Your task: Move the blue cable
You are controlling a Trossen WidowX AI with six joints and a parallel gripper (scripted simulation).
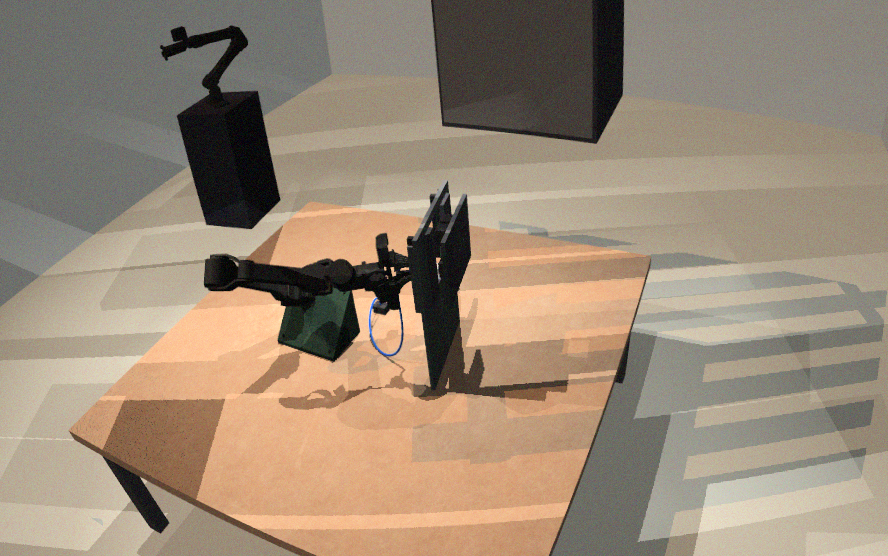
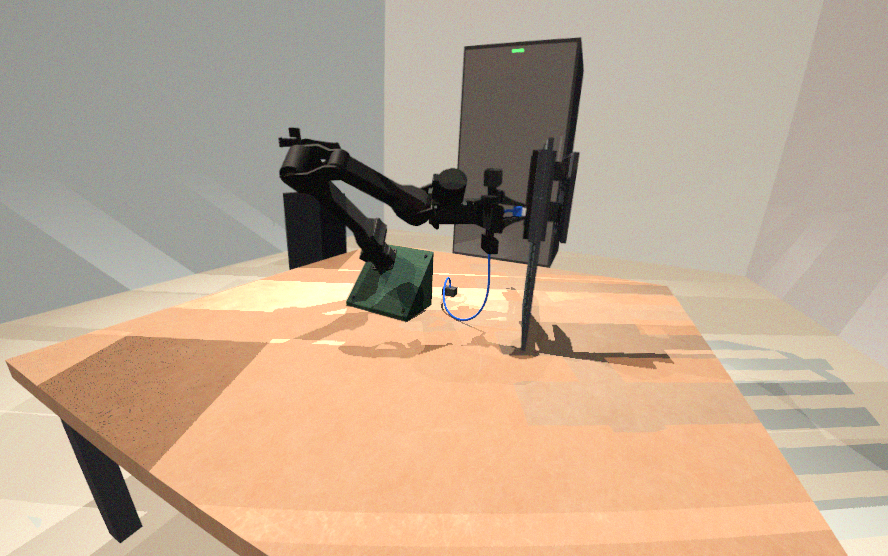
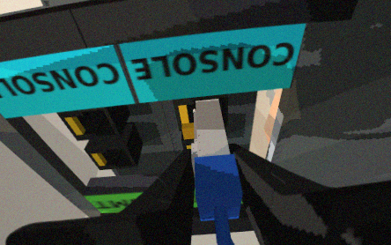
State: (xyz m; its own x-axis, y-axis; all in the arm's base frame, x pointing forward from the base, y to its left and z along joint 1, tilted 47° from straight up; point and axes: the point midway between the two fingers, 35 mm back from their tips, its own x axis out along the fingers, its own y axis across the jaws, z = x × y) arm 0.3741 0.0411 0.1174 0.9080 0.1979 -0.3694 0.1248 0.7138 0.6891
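Now: gripper tip right at the cable plug. Round my gripper tip: black block 220 mm behind, 160 mm to the left, 280 mm below.
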